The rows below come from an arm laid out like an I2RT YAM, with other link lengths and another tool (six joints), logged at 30 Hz.
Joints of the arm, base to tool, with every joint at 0 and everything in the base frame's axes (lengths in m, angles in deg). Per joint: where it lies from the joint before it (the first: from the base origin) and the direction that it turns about. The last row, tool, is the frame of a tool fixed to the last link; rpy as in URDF.
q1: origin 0 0 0.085 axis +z
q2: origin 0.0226 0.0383 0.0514 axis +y
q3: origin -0.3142 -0.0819 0 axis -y
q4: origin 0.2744 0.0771 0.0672 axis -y
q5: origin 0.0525 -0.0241 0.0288 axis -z
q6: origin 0.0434 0 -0.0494 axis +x
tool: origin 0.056 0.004 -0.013 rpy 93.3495 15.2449 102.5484
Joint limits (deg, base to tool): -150..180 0..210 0..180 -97..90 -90..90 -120..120
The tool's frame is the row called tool.
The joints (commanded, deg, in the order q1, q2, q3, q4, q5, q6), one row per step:
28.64, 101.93, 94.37, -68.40, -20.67, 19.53
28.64, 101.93, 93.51, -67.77, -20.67, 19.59
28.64, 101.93, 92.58, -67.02, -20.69, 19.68
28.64, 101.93, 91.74, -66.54, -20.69, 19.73
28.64, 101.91, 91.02, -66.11, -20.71, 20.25
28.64, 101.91, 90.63, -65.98, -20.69, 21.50
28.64, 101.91, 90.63, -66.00, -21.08, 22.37
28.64, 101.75, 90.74, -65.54, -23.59, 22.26
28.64, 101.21, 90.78, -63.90, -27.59, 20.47
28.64, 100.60, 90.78, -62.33, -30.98, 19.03
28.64, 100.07, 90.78, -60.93, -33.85, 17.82
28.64, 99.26, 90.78, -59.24, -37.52, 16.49
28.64, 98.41, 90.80, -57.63, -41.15, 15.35
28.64, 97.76, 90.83, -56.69, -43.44, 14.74
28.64, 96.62, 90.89, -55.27, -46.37, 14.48
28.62, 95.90, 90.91, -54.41, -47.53, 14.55
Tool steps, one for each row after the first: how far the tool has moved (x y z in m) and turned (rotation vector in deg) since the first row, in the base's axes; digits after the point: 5 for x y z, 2 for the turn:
-0.00014, -0.00006, -0.00423, -0.11, 0.23, -0.05
-0.00022, -0.00005, -0.00878, -0.18, 0.43, -0.13
-0.00077, -0.00034, -0.01293, -0.35, 0.77, -0.18
-0.00130, -0.00049, -0.01629, -0.45, 1.23, -0.65
-0.00175, -0.00052, -0.01811, -0.56, 1.97, -1.79
-0.00212, 0.00014, -0.01774, -0.23, 2.53, -2.49
-0.00357, 0.00375, -0.01427, 2.24, 3.07, -1.76
-0.00513, 0.00940, -0.00744, 6.66, 2.22, 0.94
-0.00676, 0.01381, -0.00050, 10.52, 1.17, 3.27
-0.00821, 0.01734, 0.00573, 13.80, 0.13, 5.29
-0.01094, 0.02117, 0.01480, 17.97, -1.20, 7.79
-0.01423, 0.02438, 0.02447, 22.04, -2.50, 10.22
-0.01700, 0.02590, 0.03146, 24.61, -3.34, 11.73
-0.02149, 0.02721, 0.04267, 28.07, -4.62, 13.42
-0.02377, 0.02728, 0.04890, 29.64, -5.54, 14.09

